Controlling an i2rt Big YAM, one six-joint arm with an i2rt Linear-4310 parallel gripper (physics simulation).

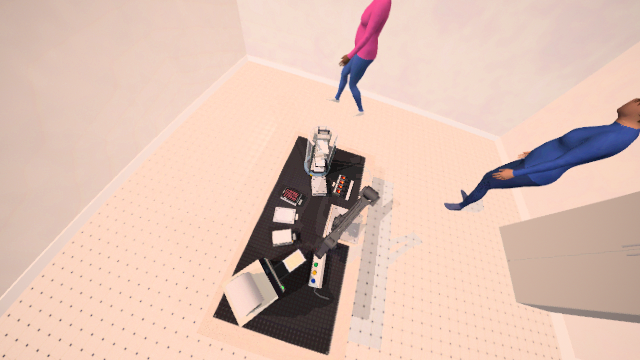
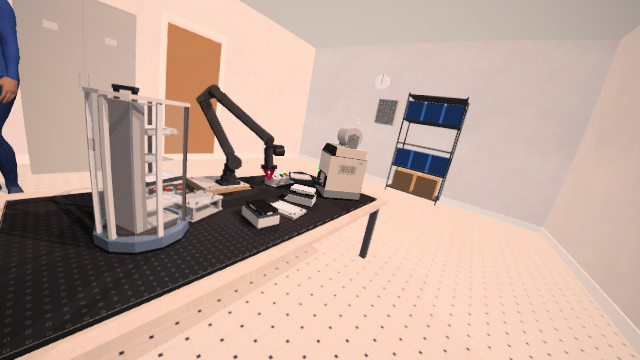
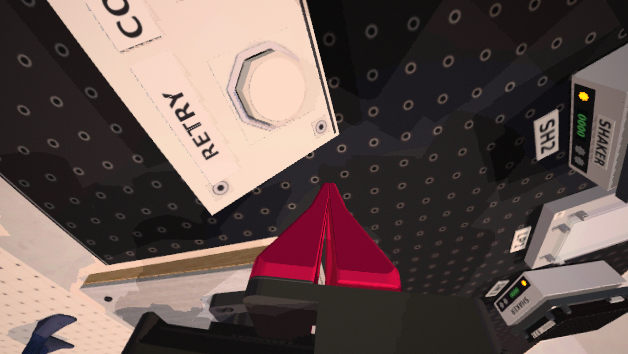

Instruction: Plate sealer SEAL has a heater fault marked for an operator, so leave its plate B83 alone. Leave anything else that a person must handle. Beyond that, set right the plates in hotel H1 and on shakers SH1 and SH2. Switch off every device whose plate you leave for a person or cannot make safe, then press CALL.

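Seen in the pictures: gripper, fingertip midpoint: (image 1: 317, 246) (image 2: 269, 180) (image 3: 328, 190); arm's base at its link origin: (image 1: 337, 225) (image 2: 228, 183).
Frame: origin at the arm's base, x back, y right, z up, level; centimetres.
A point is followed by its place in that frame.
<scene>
My gripper (image 2: 269, 176) {x -10.5, y -21.7, z 2.9 cm} (image 3: 328, 190) {x -10.5, y -21.7, z 2.9 cm} is shut and empty, pointing down near the RETRY end of the button panel (image 1: 320, 274) {x -3.3, y -38.5, z 6.5 cm} (image 3: 200, 30) {x -7.1, y -31.0, z 5.3 cm}. The pale RETRY button (image 3: 277, 91) {x -9.0, y -28.8, z 5.3 cm} lies ahead of the fingertips; a gap to it shows. Shaker SH1 (image 1: 291, 195) (image 2: 260, 216) {x -50.7, y 14.1, z 3.7 cm} (image 3: 545, 295) {x -38.2, y 3.6, z 2.3 cm} bears a dark plate. Shaker SH2 (image 1: 282, 237) (image 2: 301, 195) {x -40.3, y -19.9, z 3.7 cm} (image 3: 602, 122) {x -30.1, y -22.5, z 1.3 cm} bears a white-topped plate. Both shakers show a yellow light and 0000. Hotel H1 (image 2: 125, 165) (image 1: 321, 150) stands at the table's far end from the sealer (image 1: 250, 292) {x -36.3, y -56.4, z 42.9 cm} (image 2: 344, 172) {x -46.2, y -49.5, z 16.5 cm}, which shows a green light. A plate (image 1: 294, 260) {x -23.1, y -36.1, z 8.8 cm} lies at its front.
White nest LP1 (image 1: 284, 215) {x -42.9, y -7.8, z 0.8 cm} (image 2: 288, 210) {x -46.9, y -4.8, z 0.7 cm} (image 3: 575, 232) {x -37.2, y -8.0, z 0.7 cm} sits between the shakers. A white stand (image 1: 319, 185) {x -25.1, y 26.5, z 4.4 cm} (image 2: 202, 207) {x -23.8, y 24.6, z -1.1 cm} is beside the hotel, near a block of red-lit switches (image 1: 342, 185) {x -6.4, y 33.6, z 3.6 cm}. A person in blue (image 1: 560, 150) and one in pink (image 1: 372, 37) stand off the table.
</scene>
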